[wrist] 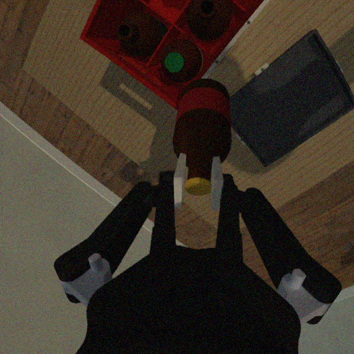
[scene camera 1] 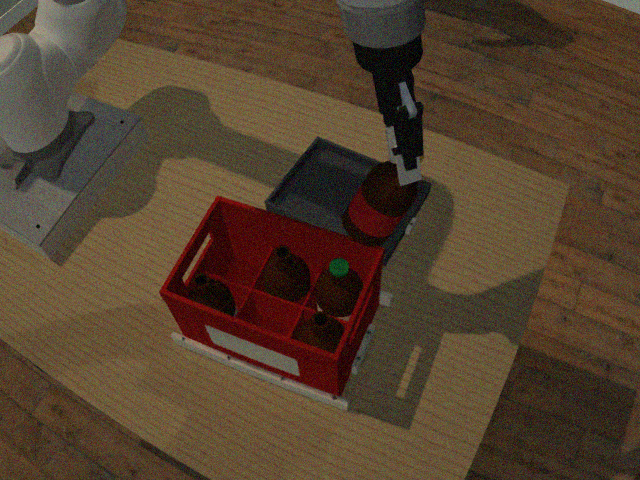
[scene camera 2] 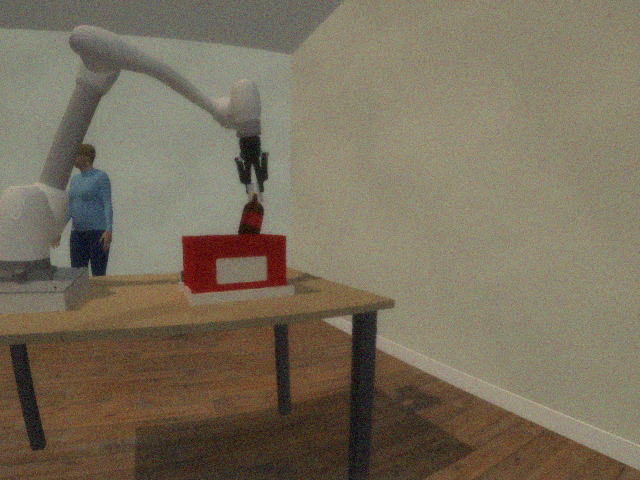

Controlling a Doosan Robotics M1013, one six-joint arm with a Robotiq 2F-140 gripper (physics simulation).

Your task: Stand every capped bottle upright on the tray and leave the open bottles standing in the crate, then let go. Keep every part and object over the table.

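Frame: origin at the arm's base, x right, y ahead, z up, level; metres.
Where they show: gripper, between the fingertips: (scene camera 1: 405, 171) (scene camera 2: 256, 203); arm's base, origin of its link: (scene camera 1: 46, 141) (scene camera 2: 26, 275).
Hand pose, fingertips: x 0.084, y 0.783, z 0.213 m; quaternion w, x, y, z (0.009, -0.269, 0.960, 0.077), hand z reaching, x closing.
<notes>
Each offset is from my fingertips to the top centre of the thing. "spot": to the spot under its first point. Level surfaces: height alone.
My gripper (scene camera 1: 402, 167) (scene camera 2: 254, 196) (wrist: 198, 165) is shut on the neck of a brown bottle @(dx +0.011, dy -0.019, dz +0.039 m) (scene camera 1: 373, 214) (scene camera 2: 251, 218) (wrist: 203, 117) with a yellow cap and red label. The bottle is tilted, its base swung toward the red crate @(dx +0.139, dy -0.155, dz -0.106 m) (scene camera 1: 188, 315) (scene camera 2: 199, 263) (wrist: 152, 86). It is over the crate-side right part of the dark tray @(spot: dx -0.162, dy -0.180, dz -0.276 m) (scene camera 1: 320, 183) (wrist: 295, 95) in scene camera 1; whether it touches either is unclear. A green-capped bottle @(dx +0.099, dy -0.066, dz -0.118 m) (scene camera 1: 338, 291) (wrist: 174, 62) stands in a crate corner compartment. Open bottles @(dx +0.099, dy -0.153, dz -0.118 m) (scene camera 1: 284, 276) @(dx +0.177, dy -0.251, dz -0.118 m) (scene camera 1: 212, 295) @(dx +0.187, dy -0.067, dz -0.118 m) (scene camera 1: 318, 333) (wrist: 207, 19) stand in other compartments.
The crate stands close beside the tray on the wooden table @(dz -0.281 m) (scene camera 1: 491, 222) (scene camera 2: 336, 299), with pale strips @(spot: dx +0.239, dy -0.158, dz -0.252 m) (scene camera 1: 258, 370) (scene camera 2: 242, 294) along its base. The arm's base plate (scene camera 1: 98, 149) is at the left. A person (scene camera 2: 90, 201) stands behind the table.
</notes>
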